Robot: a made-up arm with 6 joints. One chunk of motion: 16 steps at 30 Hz.
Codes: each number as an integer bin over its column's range. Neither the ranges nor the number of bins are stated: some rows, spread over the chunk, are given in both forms.
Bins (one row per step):
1: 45 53 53 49 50 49
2: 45 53 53 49 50 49
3: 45 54 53 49 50 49
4: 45 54 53 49 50 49
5: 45 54 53 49 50 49
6: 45 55 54 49 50 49
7: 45 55 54 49 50 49
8: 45 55 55 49 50 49
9: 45 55 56 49 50 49
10: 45 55 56 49 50 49
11: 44 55 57 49 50 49
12: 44 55 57 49 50 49
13: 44 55 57 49 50 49
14: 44 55 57 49 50 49
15: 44 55 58 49 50 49
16: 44 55 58 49 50 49
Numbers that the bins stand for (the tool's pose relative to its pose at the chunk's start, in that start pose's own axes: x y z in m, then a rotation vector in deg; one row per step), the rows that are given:
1: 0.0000 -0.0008 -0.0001 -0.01 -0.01 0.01
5: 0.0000 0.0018 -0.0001 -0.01 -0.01 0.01
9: 0.0000 0.0044 0.0084 -0.01 -0.01 0.01
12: -0.0022 0.0044 0.0112 -0.01 -0.01 0.01
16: -0.0022 0.0044 0.0140 -0.01 -0.01 0.01
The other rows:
2: 0.0000 -0.0008 -0.0001 -0.01 -0.01 0.01
3: 0.0000 0.0018 -0.0001 -0.01 -0.01 0.01
4: 0.0000 0.0018 -0.0001 -0.01 -0.01 0.01
6: 0.0000 0.0044 0.0027 -0.01 -0.01 0.01
7: 0.0000 0.0044 0.0027 -0.01 -0.01 0.01
8: 0.0000 0.0044 0.0056 -0.01 -0.01 0.01
10: 0.0000 0.0044 0.0084 -0.01 -0.01 0.01
11: -0.0022 0.0044 0.0112 -0.01 -0.01 0.01
13: -0.0022 0.0044 0.0112 -0.01 -0.01 0.01
14: -0.0022 0.0044 0.0112 -0.01 -0.01 0.01
15: -0.0022 0.0044 0.0140 -0.01 -0.01 0.01

